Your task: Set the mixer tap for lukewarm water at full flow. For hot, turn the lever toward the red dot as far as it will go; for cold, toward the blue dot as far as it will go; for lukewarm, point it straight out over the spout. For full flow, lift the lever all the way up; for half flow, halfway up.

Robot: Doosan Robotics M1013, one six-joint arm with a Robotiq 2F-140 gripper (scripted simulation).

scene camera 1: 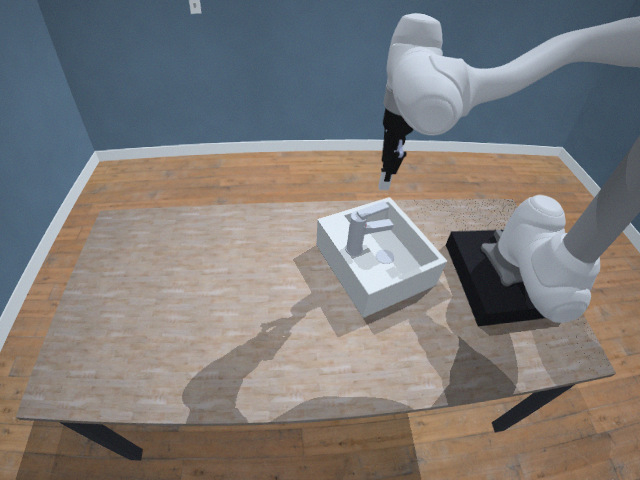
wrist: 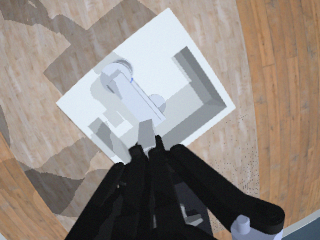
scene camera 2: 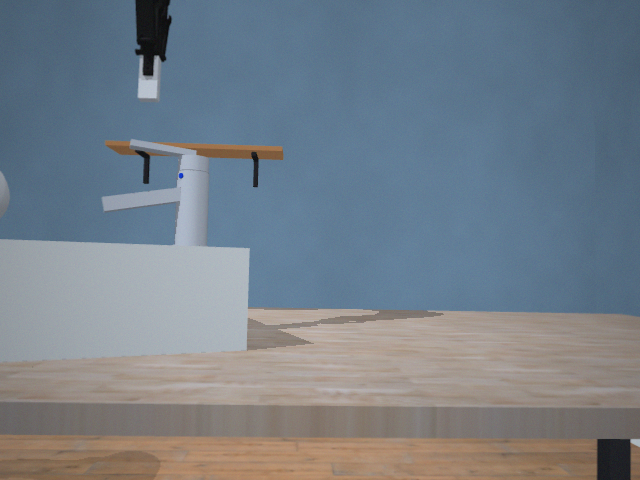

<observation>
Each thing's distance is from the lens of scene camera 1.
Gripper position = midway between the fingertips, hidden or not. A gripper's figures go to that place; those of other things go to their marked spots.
my gripper (scene camera 1: 383, 188): 101 cm
white sink basin (scene camera 1: 368, 282): 105 cm
</observation>
